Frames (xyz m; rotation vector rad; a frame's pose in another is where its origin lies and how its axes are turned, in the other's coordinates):
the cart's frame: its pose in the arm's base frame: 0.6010 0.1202 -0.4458 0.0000 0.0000 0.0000
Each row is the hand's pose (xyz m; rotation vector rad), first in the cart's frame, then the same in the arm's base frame.
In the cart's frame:
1: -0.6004 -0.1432 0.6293 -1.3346 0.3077 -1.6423
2: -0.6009 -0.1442 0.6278 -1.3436 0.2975 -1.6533
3: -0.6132 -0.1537 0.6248 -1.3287 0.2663 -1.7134
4: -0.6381 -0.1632 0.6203 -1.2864 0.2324 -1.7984
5: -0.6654 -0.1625 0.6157 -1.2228 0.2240 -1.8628
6: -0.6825 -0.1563 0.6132 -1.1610 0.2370 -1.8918
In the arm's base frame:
1: 0.0006 -0.0230 0.1835 -1.3346 0.3077 -1.6423
2: 0.0001 -0.0240 0.1820 -1.3436 0.2975 -1.6533
3: -0.0122 -0.0335 0.1790 -1.3287 0.2663 -1.7134
4: -0.0371 -0.0430 0.1745 -1.2864 0.2324 -1.7984
5: -0.0644 -0.0423 0.1699 -1.2228 0.2240 -1.8628
6: -0.0815 -0.0361 0.1674 -1.1610 0.2370 -1.8918

